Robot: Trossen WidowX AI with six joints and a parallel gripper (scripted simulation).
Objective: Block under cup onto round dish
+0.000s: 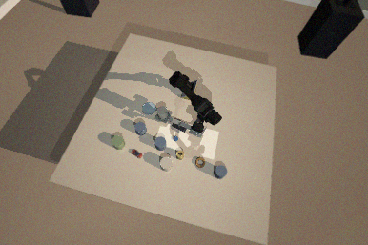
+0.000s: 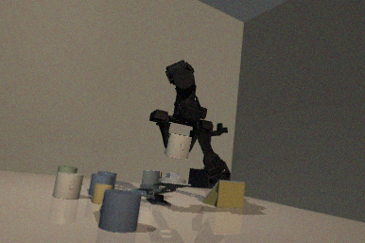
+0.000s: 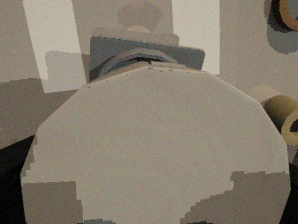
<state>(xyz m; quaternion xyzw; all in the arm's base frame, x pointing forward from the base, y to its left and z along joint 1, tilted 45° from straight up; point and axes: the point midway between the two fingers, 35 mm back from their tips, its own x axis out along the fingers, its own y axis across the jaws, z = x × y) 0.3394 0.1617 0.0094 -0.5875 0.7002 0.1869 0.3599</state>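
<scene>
Right now the pale blue-grey block is 80 mm below my gripper tip and 10 mm to the right of it. From my gripper tip the other things lie so: balance: 150 mm below, 130 mm to the right, 40 mm behind; then blue block: 170 mm below, 140 mm to the right, 60 mm ahead; then balance beam: 130 mm to the right, 130 mm below, 40 mm behind.
</scene>
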